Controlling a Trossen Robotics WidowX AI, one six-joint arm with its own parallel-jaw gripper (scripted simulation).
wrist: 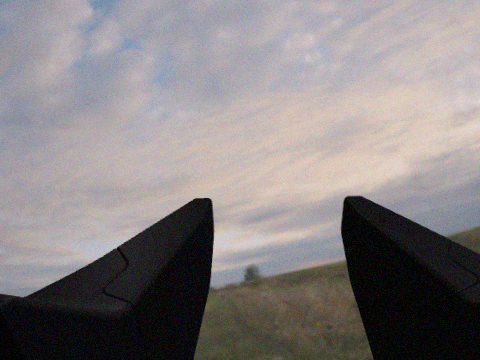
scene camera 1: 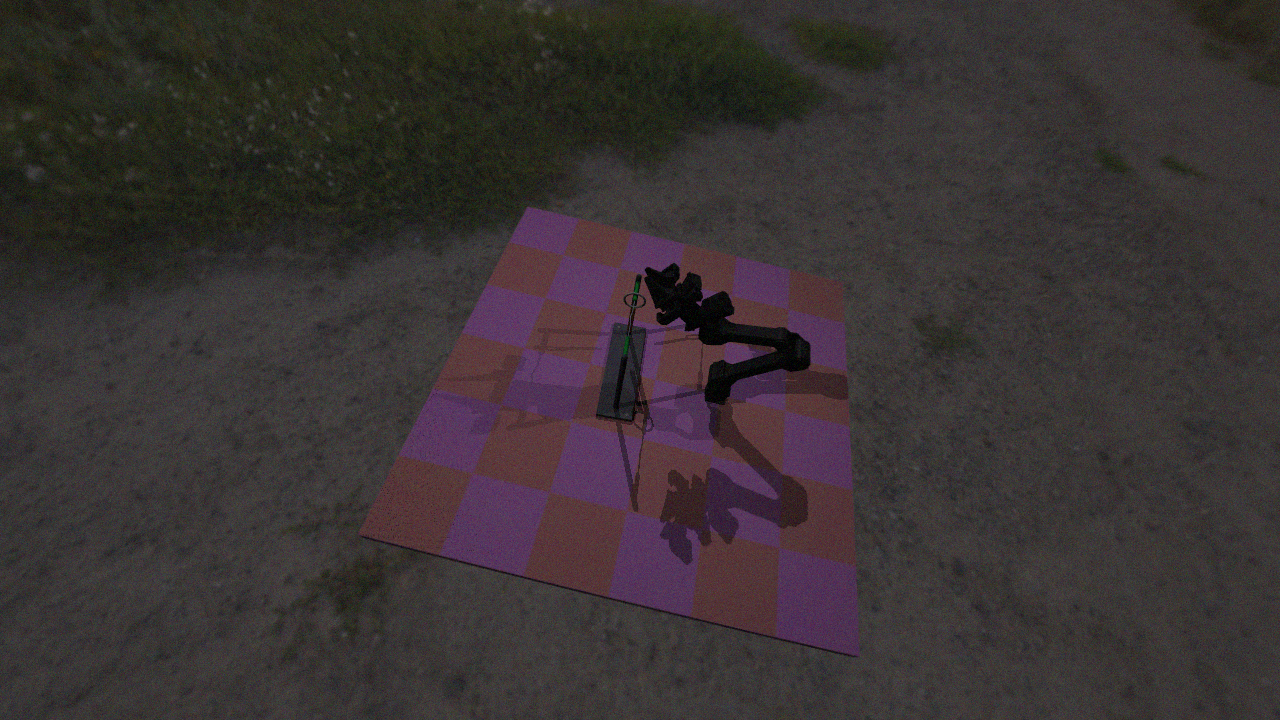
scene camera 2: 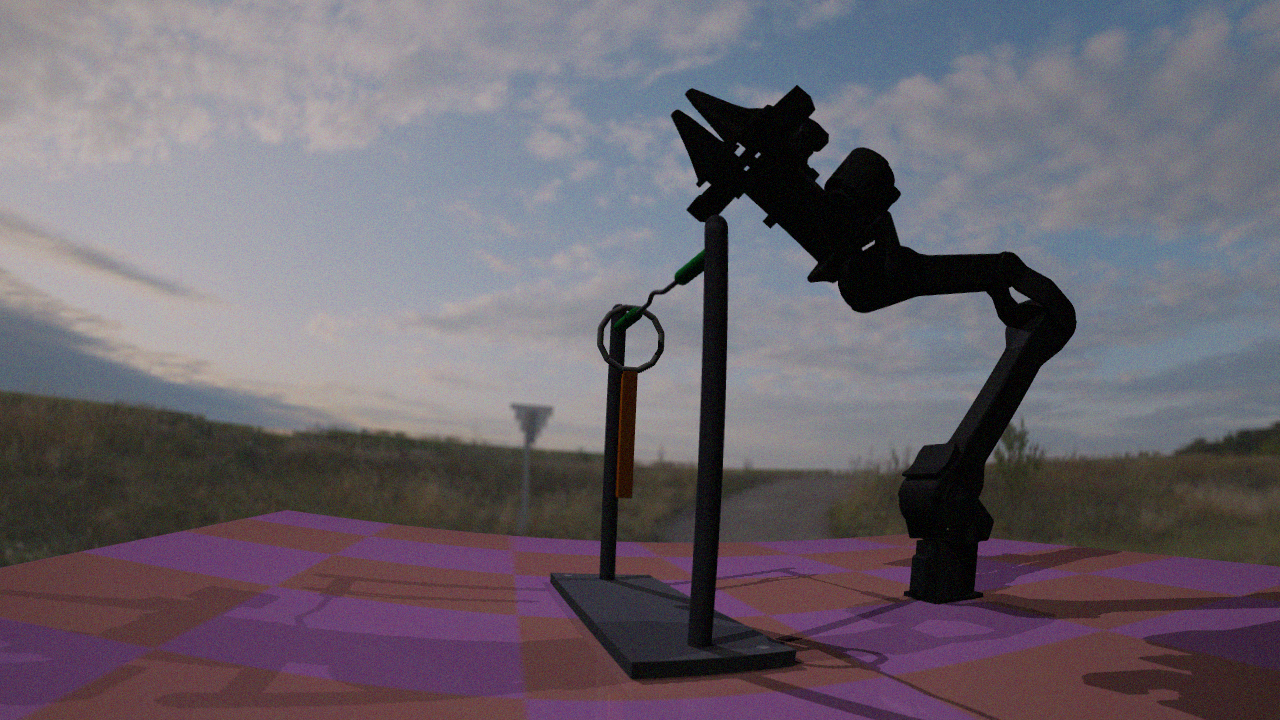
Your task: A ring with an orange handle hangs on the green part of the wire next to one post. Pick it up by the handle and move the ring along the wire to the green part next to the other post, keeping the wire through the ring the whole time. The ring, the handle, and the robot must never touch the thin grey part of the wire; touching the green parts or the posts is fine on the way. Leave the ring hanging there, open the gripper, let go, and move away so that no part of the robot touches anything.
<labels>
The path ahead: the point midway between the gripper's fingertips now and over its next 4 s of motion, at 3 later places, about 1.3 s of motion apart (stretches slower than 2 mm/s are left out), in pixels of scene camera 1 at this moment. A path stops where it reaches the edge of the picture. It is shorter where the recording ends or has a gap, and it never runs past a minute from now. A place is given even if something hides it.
My gripper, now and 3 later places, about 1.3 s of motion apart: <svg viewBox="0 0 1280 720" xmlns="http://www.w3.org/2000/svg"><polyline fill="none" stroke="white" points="645,272 650,311 639,328 620,327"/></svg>
</labels>
